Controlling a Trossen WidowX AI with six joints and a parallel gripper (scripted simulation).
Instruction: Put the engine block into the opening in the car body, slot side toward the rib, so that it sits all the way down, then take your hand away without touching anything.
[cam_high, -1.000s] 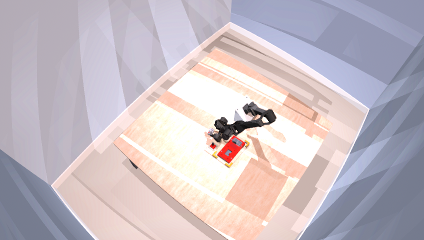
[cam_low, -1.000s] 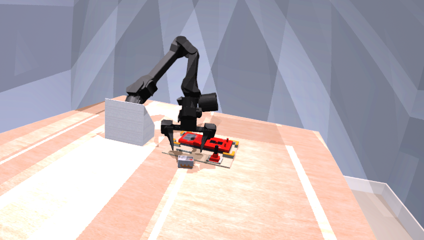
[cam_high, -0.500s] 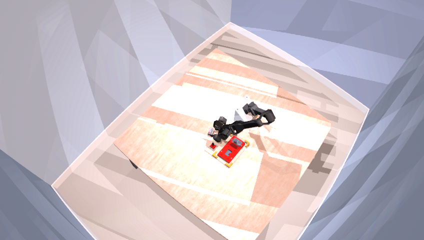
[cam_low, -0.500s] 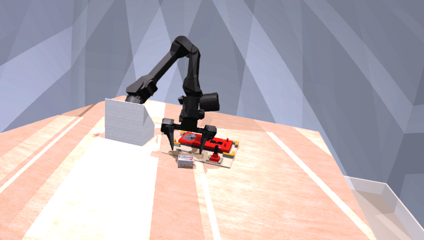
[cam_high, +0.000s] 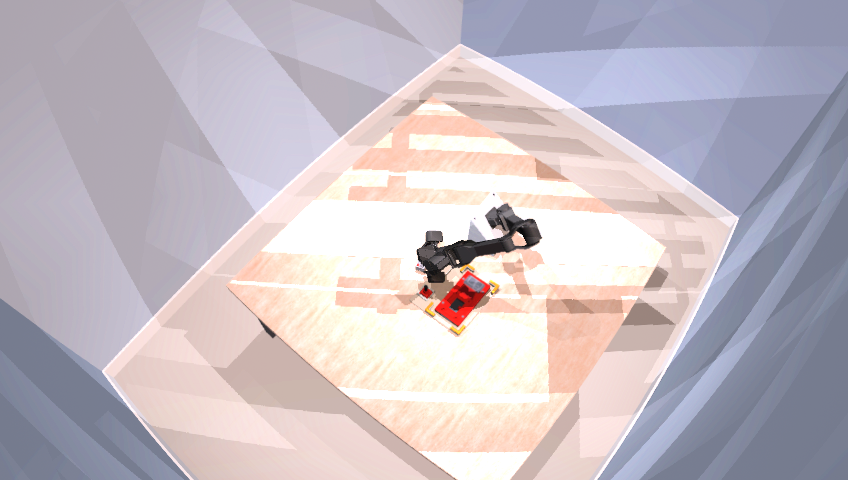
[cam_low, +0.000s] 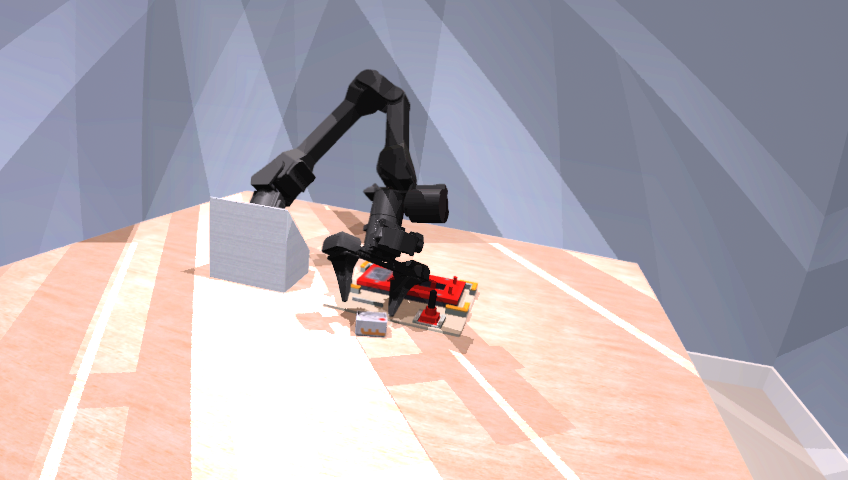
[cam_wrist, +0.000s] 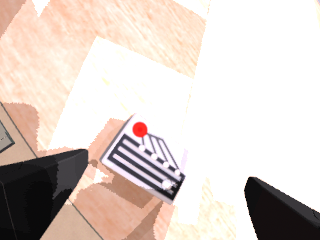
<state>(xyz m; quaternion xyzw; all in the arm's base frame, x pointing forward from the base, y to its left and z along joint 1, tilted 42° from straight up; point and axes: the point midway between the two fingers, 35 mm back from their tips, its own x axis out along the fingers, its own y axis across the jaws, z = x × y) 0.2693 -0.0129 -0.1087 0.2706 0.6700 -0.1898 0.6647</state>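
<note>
My gripper tip is now 10 mm short of the engine block and 30 mm above it.
</note>
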